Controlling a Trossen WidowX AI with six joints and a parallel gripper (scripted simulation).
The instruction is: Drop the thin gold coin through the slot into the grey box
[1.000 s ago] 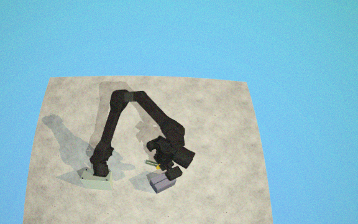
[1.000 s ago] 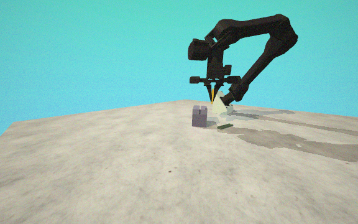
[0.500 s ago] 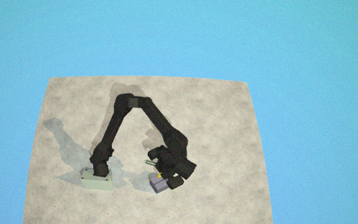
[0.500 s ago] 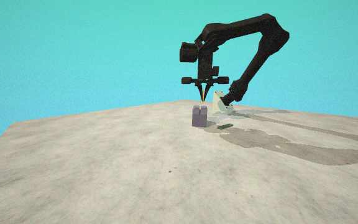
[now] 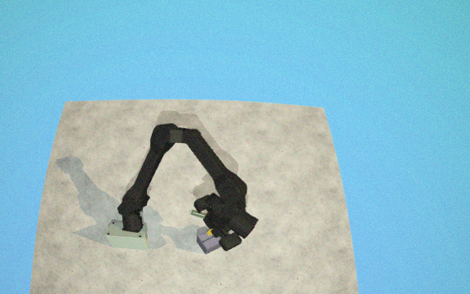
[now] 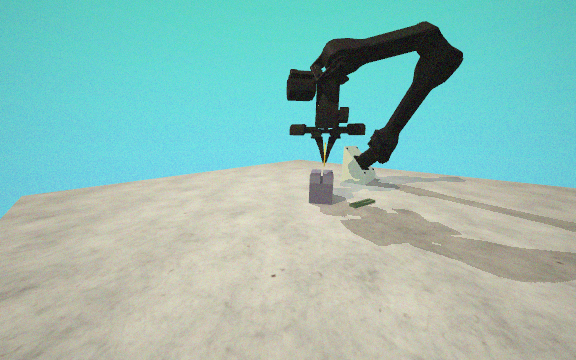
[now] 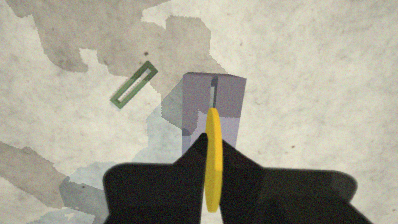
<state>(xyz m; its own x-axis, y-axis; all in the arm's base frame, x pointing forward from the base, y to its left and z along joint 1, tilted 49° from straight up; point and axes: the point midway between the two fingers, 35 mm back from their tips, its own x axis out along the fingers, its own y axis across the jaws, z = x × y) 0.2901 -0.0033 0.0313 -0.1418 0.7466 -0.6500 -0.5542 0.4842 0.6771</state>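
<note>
The thin gold coin is 2 cm above my gripper tip.
</note>
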